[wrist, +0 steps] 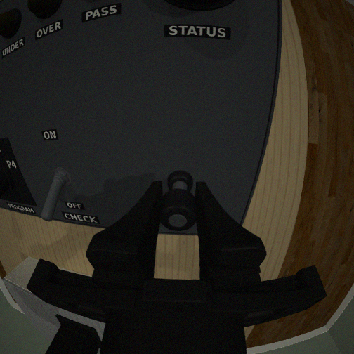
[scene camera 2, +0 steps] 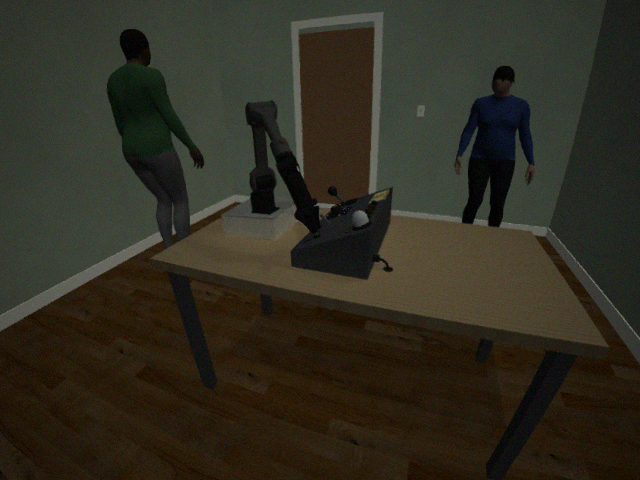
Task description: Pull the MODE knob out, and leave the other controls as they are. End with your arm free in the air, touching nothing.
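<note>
The MODE knob (wrist: 178, 210), a dark round head on a thin stem, stands up from the lower right of the control panel (wrist: 150, 110) (scene camera 2: 330, 255) in the wrist view. Its label is hidden. My gripper (wrist: 178, 192) (scene camera 2: 315, 230) is shut on the knob, with one finger against each side of its head. In the scene view it is at the low front edge of the panel, where the knob is too small and dark to make out. The CHECK toggle switch (wrist: 54, 195) leans toward OFF, left of my fingers and apart from them.
The PROGRAM selector (wrist: 6, 177) is at the left edge of the wrist view. UNDER (wrist: 9, 24), OVER (wrist: 45, 7) and PASS lamps and a white STATUS dome (scene camera 2: 359, 219) are farther up the panel. A ball-topped lever (scene camera 2: 333, 191) rises behind. Two people stand beyond the table (scene camera 2: 465, 279).
</note>
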